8 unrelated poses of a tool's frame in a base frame.
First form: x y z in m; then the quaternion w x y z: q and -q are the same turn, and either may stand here.
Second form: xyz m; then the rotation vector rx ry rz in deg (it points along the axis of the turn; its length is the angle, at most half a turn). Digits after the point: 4 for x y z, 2 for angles.
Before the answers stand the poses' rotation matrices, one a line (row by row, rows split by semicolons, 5 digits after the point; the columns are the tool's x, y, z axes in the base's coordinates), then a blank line. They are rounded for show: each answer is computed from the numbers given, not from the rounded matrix.
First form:
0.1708, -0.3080, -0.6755, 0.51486, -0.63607, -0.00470, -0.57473
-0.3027, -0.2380, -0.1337, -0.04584, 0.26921, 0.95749, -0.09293
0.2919, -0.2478, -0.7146, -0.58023, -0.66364, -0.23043, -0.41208
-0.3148, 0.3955, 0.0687, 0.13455, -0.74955, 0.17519, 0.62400
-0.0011, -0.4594, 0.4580, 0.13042, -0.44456, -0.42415, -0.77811
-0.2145, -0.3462, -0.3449, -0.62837, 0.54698, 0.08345, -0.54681
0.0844, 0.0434, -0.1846, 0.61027, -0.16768, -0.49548, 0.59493
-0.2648, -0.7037, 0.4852, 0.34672, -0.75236, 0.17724, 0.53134
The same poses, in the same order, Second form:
0.33933 0.59779 0.72630; -0.58583 -0.46980 0.66037; 0.73597 -0.64957 0.19079
-0.85085 0.50701 -0.13782; 0.52405 0.83778 -0.15328; 0.03775 -0.20264 -0.97853
0.55418 -0.17236 0.81436; 0.78405 -0.22046 -0.58022; 0.27954 0.96005 0.01296
0.15986 -0.43055 -0.88830; -0.09471 -0.90241 0.42034; -0.98259 0.01693 -0.18504
-0.57071 0.58008 0.58120; 0.17416 -0.60618 0.77603; 0.80247 0.54411 0.24493
0.38807 -0.59591 -0.70306; 0.77849 -0.19638 0.59615; -0.49331 -0.77867 0.38770
-0.19890 -0.55998 -0.80428; 0.89231 0.23587 -0.38490; 0.40524 -0.79422 0.45276
0.37253 -0.63515 -0.67661; 0.10176 -0.69674 0.71007; -0.92243 -0.33337 -0.19492

0.1708, -0.3080, -0.6755, -87.57, -0.65, -79.12
-0.3027, -0.2380, -0.1337, -47.09, -167.49, 16.26
0.2919, -0.2478, -0.7146, 88.87, 30.86, 55.18
-0.3148, 0.3955, 0.0687, -124.46, 29.09, 103.61
-0.0011, -0.4594, 0.4580, -73.99, -70.59, -129.50
-0.2145, -0.3462, -0.3449, -71.82, -10.96, 71.80
0.0844, 0.0434, -0.1846, -22.18, -65.54, 78.69
-0.2648, -0.7037, 0.4852, -111.84, 26.35, 78.98

